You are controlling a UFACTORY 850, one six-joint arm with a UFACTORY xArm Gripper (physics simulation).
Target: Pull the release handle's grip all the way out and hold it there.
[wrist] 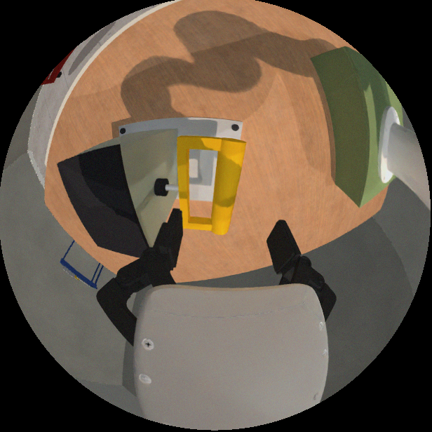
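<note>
The release handle's yellow grip point(229, 187) is a rectangular frame with a thick outer bar, near the middle of the wrist view. A short metal rod point(172, 188) with a black collar point(161, 187) joins it to a housing with a black body point(105, 195) and a pale grey-green face point(150, 175). The housing sits on a light grey base plate point(150, 128) with dark bolts. My gripper point(229, 226) is open and empty. Its left finger is close to the grip's lower left corner and the housing; its right finger stands apart, to the right of the grip.
The wooden table top point(285, 175) carries a green block point(345, 125) at the right, with the arm's pale round base point(389, 145) on it. A blue-framed object point(78, 273) is beyond the table's edge at lower left. A red object point(57, 69) shows at upper left.
</note>
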